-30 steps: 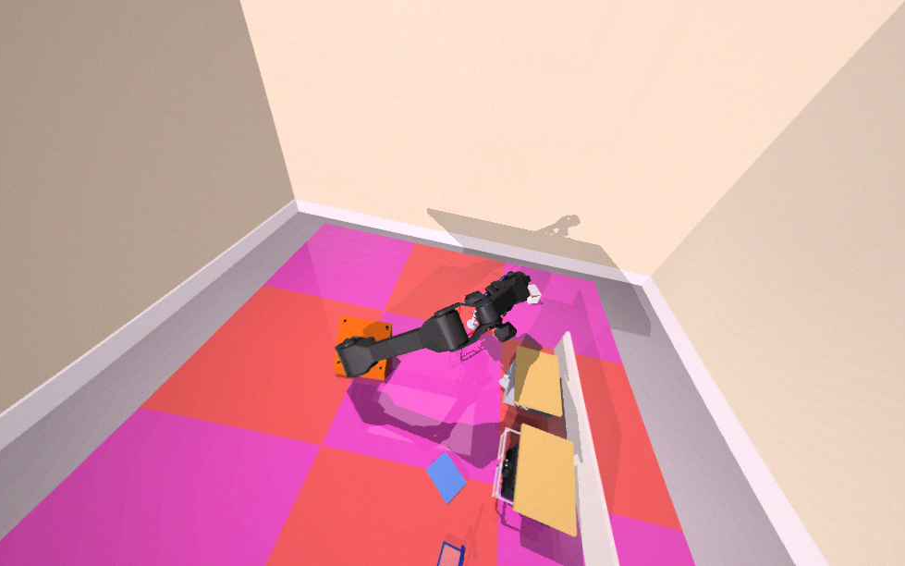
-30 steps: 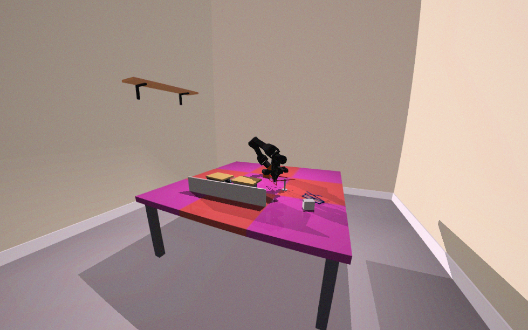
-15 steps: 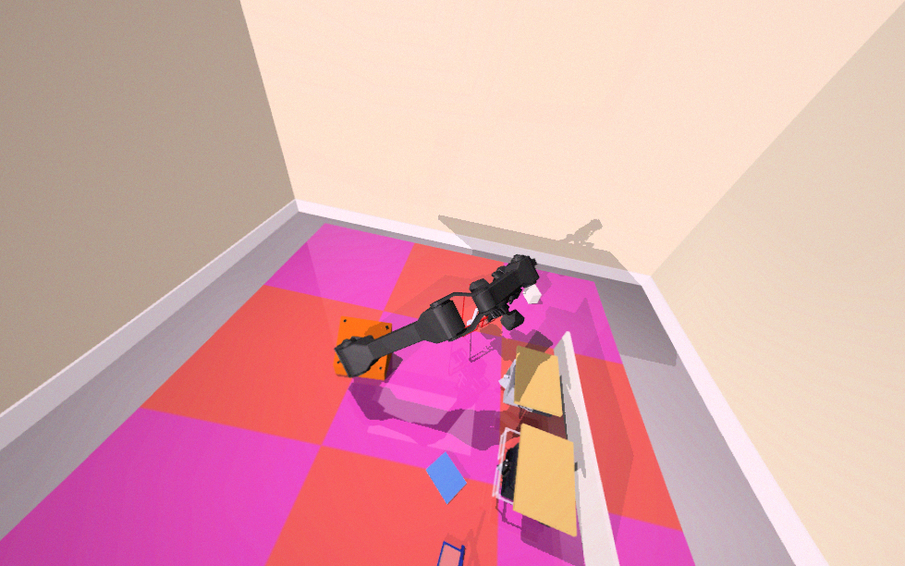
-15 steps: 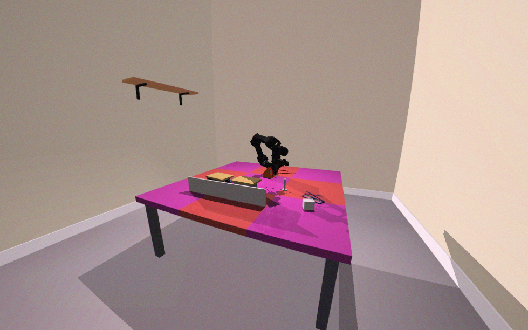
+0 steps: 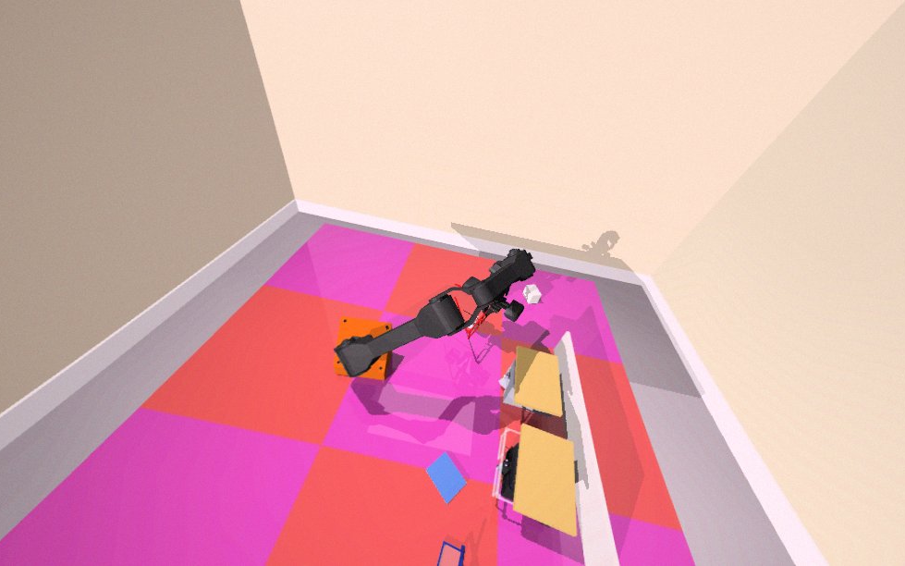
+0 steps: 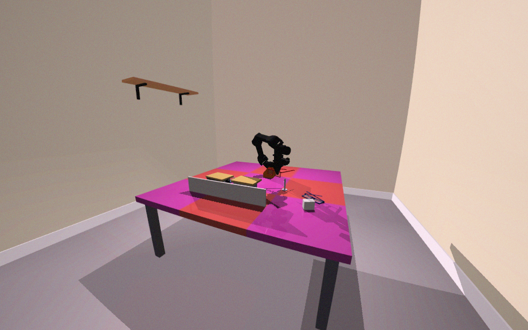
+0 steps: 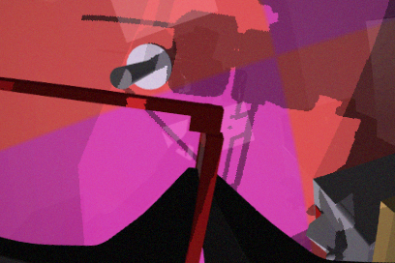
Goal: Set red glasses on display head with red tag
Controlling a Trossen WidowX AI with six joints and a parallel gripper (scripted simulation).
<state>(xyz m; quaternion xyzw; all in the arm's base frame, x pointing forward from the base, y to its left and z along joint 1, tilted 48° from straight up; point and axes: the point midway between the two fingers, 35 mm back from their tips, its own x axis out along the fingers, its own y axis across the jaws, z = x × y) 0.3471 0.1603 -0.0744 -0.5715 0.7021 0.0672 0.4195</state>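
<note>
Right now the stand is 2 cm behind my gripper tip, 5 cm to the left of it and 10 cm below it. Round my gripper tip: white wall: 25 cm ahead, 30 cm to the right, 7 cm below; blue card: 7 cm behind, 41 cm to the right, 12 cm below; white block: 22 cm ahead, 24 cm to the left, 9 cm below.
</note>
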